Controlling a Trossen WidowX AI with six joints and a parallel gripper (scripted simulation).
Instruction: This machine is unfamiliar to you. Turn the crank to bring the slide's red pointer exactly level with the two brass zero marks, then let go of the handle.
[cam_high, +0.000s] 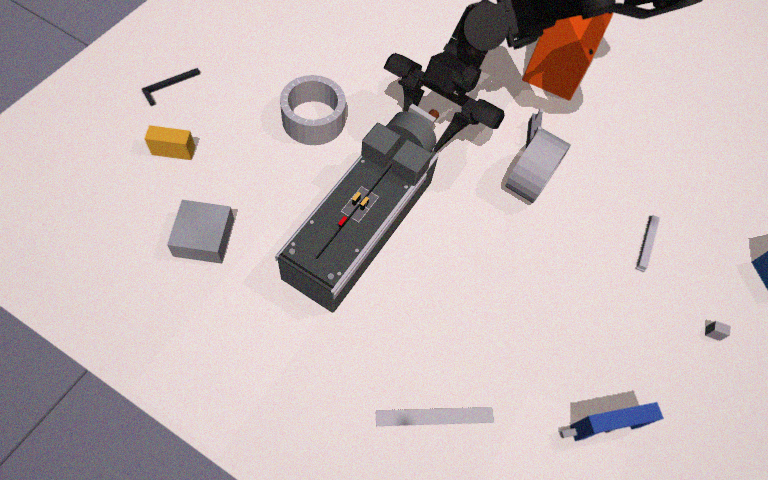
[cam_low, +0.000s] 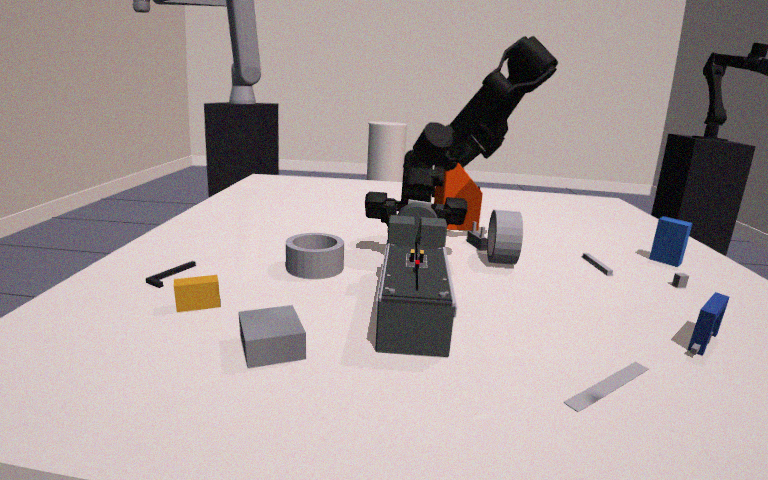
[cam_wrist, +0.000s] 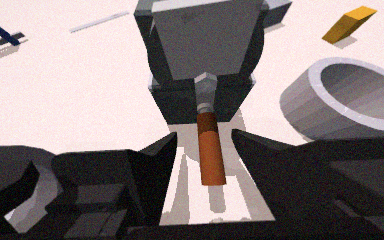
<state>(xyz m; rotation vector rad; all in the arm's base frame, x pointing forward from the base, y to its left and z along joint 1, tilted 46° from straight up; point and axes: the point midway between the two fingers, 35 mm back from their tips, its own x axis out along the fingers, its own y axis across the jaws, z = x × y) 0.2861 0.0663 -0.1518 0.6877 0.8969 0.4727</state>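
The crank handle is 20 mm behind my gripper tip and 30 mm above it. From my gripper tip the other things lie so: red pointer (200 mm ahead, 20 mm to the left, 50 mm above); then grey cube (310 mm ahead, 140 mm to the right, 20 mm below); then yellow block (240 mm ahead, 280 mm to the right, 10 mm below).
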